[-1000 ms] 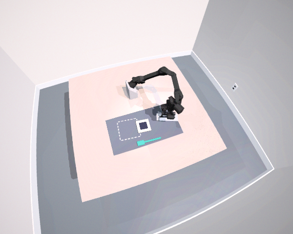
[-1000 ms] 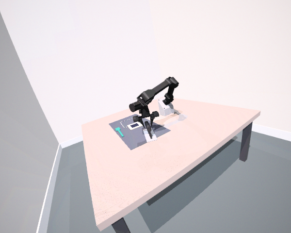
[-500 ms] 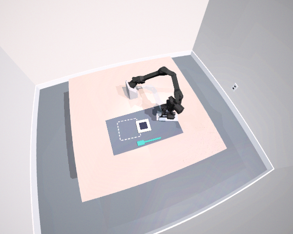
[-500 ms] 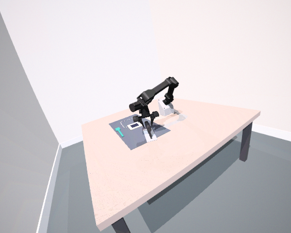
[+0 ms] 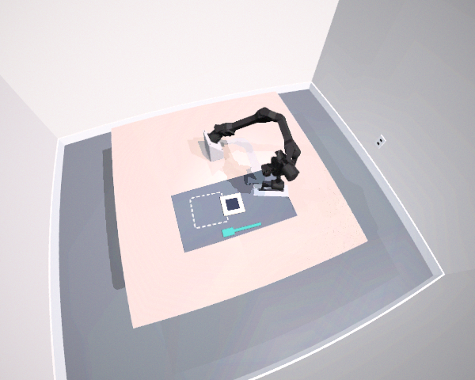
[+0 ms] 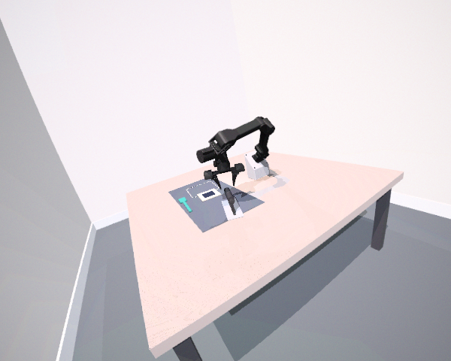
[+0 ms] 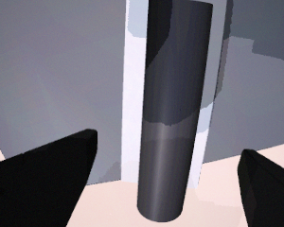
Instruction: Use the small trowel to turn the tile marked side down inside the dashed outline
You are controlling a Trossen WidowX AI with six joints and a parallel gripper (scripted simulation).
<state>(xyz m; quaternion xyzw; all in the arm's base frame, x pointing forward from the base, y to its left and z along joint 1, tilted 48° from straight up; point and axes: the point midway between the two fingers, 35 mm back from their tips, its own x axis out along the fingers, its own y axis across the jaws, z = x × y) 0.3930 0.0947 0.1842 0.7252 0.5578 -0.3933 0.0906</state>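
The tile is 1 cm behind my gripper tip, 24 cm to the right of it and 11 cm below it. From my gripper tip the other things lie so: teal trowel: 14 cm ahead, 27 cm to the right, 11 cm below; then mat: 24 cm to the right, 13 cm below.
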